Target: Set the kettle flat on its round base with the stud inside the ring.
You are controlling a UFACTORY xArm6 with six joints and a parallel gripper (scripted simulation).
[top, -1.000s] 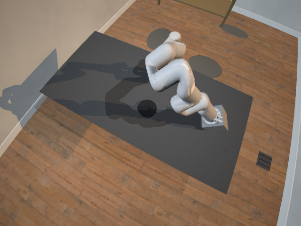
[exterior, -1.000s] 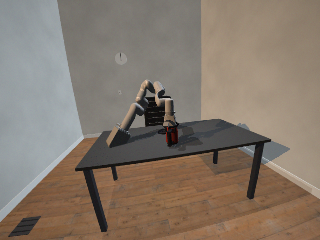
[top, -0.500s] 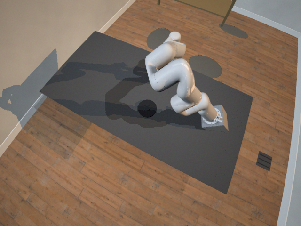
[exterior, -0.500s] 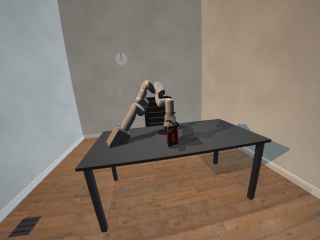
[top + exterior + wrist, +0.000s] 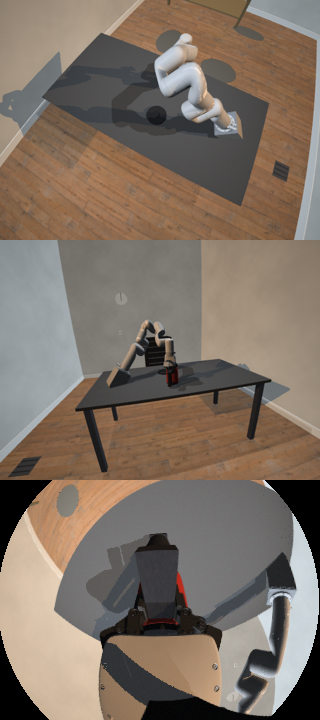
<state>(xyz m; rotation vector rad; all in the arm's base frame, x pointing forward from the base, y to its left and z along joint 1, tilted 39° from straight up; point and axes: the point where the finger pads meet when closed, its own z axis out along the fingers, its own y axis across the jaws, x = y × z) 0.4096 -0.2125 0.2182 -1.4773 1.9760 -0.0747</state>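
My hand is 50 mm above the red kettle, 30 mm to the right of it and 10 mm short of it. The rest, counted from my hand: round black base 350 mm to the left, 130 mm below, 90 mm behind.
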